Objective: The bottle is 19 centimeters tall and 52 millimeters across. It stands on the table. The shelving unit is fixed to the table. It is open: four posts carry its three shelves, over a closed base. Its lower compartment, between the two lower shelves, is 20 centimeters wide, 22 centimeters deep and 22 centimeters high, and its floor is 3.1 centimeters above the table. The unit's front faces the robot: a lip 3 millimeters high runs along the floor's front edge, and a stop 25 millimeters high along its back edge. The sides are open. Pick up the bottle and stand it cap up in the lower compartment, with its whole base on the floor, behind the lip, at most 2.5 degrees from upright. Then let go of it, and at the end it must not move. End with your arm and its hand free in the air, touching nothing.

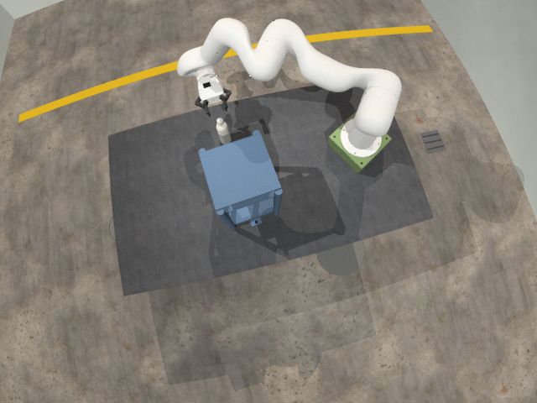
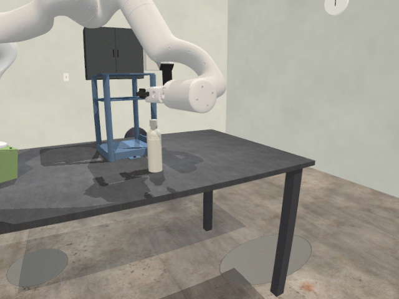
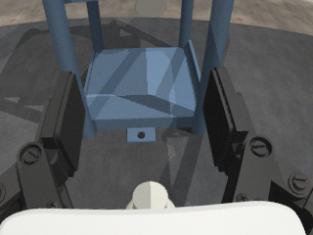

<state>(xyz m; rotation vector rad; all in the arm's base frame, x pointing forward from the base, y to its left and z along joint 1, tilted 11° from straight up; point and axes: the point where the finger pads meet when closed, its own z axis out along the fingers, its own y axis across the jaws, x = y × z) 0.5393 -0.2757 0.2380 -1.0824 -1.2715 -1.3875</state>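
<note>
The white bottle lies 160 mm below my hand. Round my hand: shelving unit 310 mm to the left, 100 mm below.
</note>
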